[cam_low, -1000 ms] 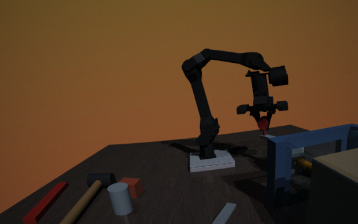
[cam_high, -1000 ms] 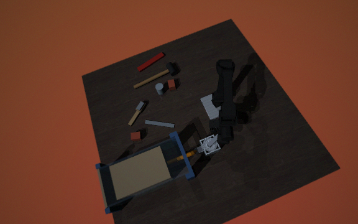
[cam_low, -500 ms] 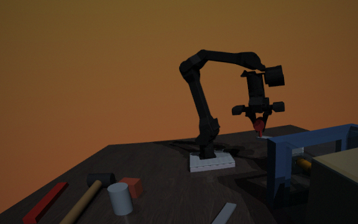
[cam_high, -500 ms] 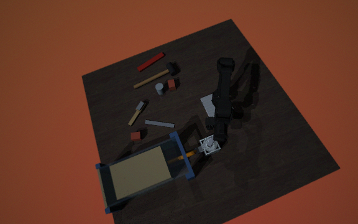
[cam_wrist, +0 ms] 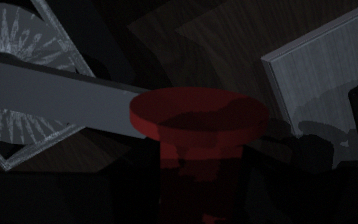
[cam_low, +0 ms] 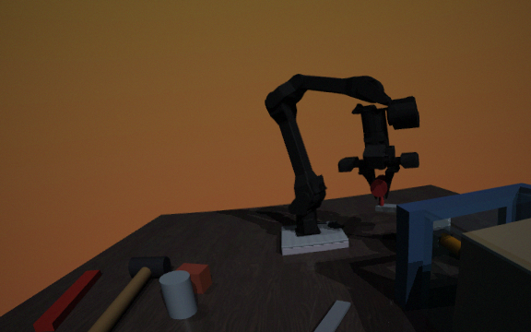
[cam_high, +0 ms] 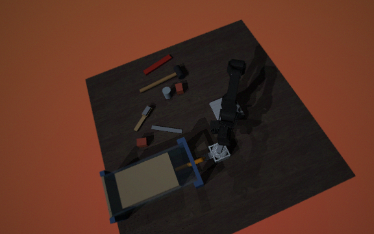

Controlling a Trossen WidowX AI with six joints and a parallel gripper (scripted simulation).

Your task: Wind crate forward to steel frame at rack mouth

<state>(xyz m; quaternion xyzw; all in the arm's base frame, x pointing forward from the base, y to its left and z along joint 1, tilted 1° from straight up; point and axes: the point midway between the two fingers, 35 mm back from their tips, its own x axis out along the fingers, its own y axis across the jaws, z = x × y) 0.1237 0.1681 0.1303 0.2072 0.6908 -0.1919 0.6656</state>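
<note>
Right now the winch handle is 30 mm to the left of my gripper tip, 30 mm ahead of it and 10 mm below it. Round my gripper tip: red knob: 20 mm above; then blue steel frame: 230 mm ahead, 60 mm to the left, 10 mm below; then winch: 90 mm below, 60 mm to the left, 50 mm ahead.
</note>
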